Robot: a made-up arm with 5 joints. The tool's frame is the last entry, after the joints.
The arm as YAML. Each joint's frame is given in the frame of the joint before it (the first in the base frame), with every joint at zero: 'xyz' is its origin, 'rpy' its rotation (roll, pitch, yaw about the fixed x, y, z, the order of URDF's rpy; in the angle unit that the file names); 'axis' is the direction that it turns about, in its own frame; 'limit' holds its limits. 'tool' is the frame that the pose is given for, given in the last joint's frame.
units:
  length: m
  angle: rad
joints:
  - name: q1
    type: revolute
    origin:
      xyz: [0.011, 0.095, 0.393]
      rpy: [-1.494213, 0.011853, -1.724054]
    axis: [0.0, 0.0, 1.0]
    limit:
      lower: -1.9
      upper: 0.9
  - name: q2
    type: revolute
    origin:
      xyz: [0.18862, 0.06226, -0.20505]
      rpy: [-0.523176, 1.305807, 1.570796]
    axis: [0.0, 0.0, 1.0]
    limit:
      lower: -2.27
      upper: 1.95
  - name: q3
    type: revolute
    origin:
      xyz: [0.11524, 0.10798, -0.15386]
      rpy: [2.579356, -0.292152, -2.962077]
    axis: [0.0, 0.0, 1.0]
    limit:
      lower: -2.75
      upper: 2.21
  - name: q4
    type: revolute
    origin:
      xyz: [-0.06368, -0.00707, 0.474]
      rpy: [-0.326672, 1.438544, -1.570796]
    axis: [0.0, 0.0, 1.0]
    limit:
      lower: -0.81
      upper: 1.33
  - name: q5
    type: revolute
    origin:
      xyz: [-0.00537, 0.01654, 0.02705]
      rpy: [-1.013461, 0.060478, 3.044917]
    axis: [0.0, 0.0, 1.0]
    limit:
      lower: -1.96
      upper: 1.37
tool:
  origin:
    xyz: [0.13, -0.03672, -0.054]
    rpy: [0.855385, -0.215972, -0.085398]
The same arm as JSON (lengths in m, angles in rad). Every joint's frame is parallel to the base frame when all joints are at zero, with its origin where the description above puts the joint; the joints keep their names.
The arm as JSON. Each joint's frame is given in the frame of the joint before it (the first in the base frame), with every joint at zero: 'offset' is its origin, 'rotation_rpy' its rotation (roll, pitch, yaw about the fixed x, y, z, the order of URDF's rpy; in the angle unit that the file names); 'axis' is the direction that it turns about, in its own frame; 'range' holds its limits. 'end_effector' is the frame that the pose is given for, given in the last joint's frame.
{"length_unit": "m", "angle_unit": "rad", "chain": [
  {"id": "q1", "offset": [0.011, 0.095, 0.393], "rotation_rpy": [0.0, 0.0, 0.0], "axis": [0.985244, -0.153107, 0.076503], "range": [-1.9, 0.9]},
  {"id": "q2", "offset": [-0.226, -0.155, -0.08], "rotation_rpy": [0.0, 0.0, 0.0], "axis": [0.364506, 0.459008, -0.810214], "range": [-2.27, 1.95]},
  {"id": "q3", "offset": [-0.167, 0.041, 0.138], "rotation_rpy": [0.0, 0.0, 0.0], "axis": [0.0, 0.0, 1.0], "range": [-2.75, 2.21]},
  {"id": "q4", "offset": [-0.064, 0.003, 0.474], "rotation_rpy": [0.0, 0.0, 0.0], "axis": [0.169692, -0.977551, 0.124894], "range": [-0.81, 1.33]},
  {"id": "q5", "offset": [0.021, -0.023, 0.008], "rotation_rpy": [0.0, 0.0, 0.0], "axis": [-0.737288, -0.64069, 0.214297], "range": [-1.96, 1.37]}
], "end_effector": {"offset": [0.078, 0.034, 0.118], "rotation_rpy": [1.5708, -1.5708, 0.0]}}

